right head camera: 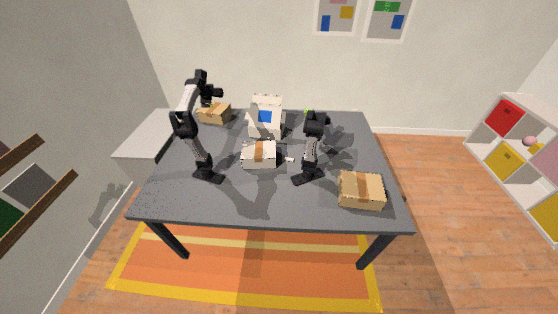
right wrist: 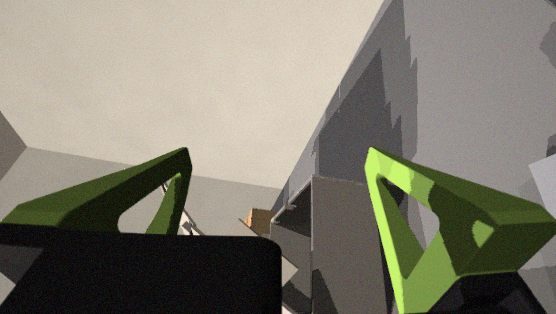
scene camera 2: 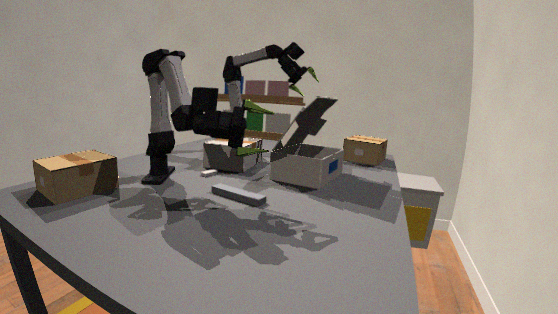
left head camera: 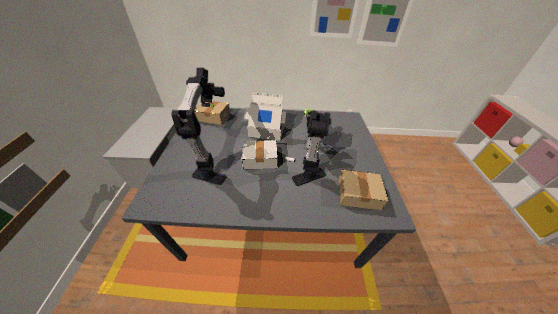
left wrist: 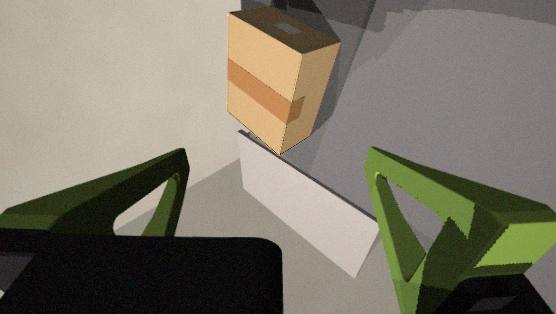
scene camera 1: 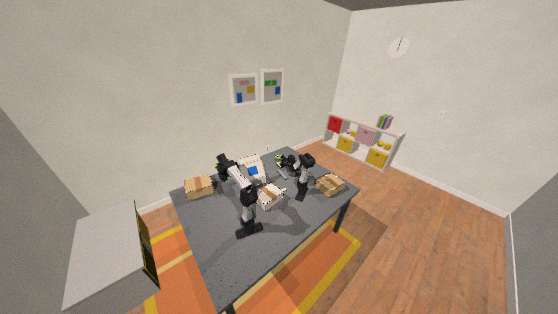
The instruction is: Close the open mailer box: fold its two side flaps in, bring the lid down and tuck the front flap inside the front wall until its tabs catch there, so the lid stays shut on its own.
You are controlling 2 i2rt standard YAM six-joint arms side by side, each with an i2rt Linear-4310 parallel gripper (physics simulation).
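Seen in the pictures: left gripper, fingertip midpoint: (scene camera 2: 311, 89) (left wrist: 277, 157) (scene camera 1: 219, 174); right gripper, fingertip midpoint: (right wrist: 278, 157) (scene camera 2: 271, 132) (left head camera: 307, 115) (scene camera 1: 276, 159); left arm's base at its link origin: (right head camera: 208, 176) (left head camera: 208, 176) (scene camera 1: 249, 230); right arm's base at its link origin: (right head camera: 307, 176) (scene camera 2: 159, 175) (left head camera: 308, 176) (scene camera 1: 301, 193).
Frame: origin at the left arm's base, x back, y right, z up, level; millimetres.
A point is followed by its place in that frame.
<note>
The white mailer box (left head camera: 265, 133) @[x -441, y 204, z 50 mm] (right head camera: 265, 133) @[x -441, y 202, z 51 mm] (scene camera 2: 295, 170) @[x -544, y 300, z 45 mm] (right wrist: 345, 240) @[x -546, y 300, z 49 mm] is open. Its lid (left head camera: 274, 126) @[x -459, y 265, z 112 mm] (scene camera 1: 247, 161) @[x -544, y 157, z 241 mm] (scene camera 2: 298, 132) @[x -481, y 192, z 149 mm], with a blue label, stands raised and leans over the box, away from the arm bases. The exact pose of the side flaps is hard to tell. My left gripper (scene camera 2: 310, 88) @[x -351, y -117, z 314 mm] (left wrist: 277, 157) @[x -351, y -117, z 314 mm] is open and empty, pictured just above the lid's top edge in scene camera 2; its distance to the lid is unclear. My right gripper (scene camera 2: 270, 132) @[x -565, y 467, z 178 mm] (right wrist: 278, 157) @[x -565, y 467, z 178 mm] is open and empty, beside the box at the right in the head views.
A white taped box (left head camera: 267, 155) @[x -192, y 306, z 90 mm] (scene camera 2: 227, 159) @[x -284, y 335, z 40 mm] lies between the arms. Brown boxes stand at the back left (left head camera: 214, 114) @[x -500, y -233, z 90 mm] (left wrist: 260, 75) @[x -575, y -270, z 100 mm] and front right (left head camera: 352, 187) @[x -98, y 805, z 92 mm] of the table (left head camera: 225, 200) @[x 119, y 173, z 0 mm]. A grey bar (scene camera 2: 238, 194) @[x -518, y 532, z 16 mm] and a small white block (left head camera: 291, 159) @[x -281, y 436, z 12 mm] (scene camera 2: 209, 173) @[x -296, y 434, z 9 mm] lie near the right arm.
</note>
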